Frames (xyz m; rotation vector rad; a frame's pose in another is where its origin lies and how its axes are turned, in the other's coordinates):
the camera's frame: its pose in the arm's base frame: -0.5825 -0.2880 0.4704 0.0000 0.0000 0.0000
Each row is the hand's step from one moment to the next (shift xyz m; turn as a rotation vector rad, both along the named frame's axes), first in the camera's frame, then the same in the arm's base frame.
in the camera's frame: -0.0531 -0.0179 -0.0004 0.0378 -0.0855 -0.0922
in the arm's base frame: -0.0531 -0.0179 -0.0004 0.0378 -0.0855 -0.0922
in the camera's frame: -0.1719 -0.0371 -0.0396 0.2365 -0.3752 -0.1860
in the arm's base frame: -0.1719 -0.0371 -0.0396 0.2365 -0.3752 -0.1860
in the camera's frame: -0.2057 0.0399 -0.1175 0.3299 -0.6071 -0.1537
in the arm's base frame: -0.2057 0.0399 -0.1175 0.3299 -0.6071 -0.1537
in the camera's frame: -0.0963 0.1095 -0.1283 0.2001 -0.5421 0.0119
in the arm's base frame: -0.0963 0.1095 -0.1283 0.2001 -0.5421 0.0119
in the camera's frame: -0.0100 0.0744 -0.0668 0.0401 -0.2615 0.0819
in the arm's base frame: -0.0100 0.0744 -0.0668 0.0401 -0.2615 0.0819
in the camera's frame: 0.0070 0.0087 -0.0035 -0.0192 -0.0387 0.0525
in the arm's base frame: 0.0070 0.0087 -0.0035 -0.0192 -0.0387 0.0525
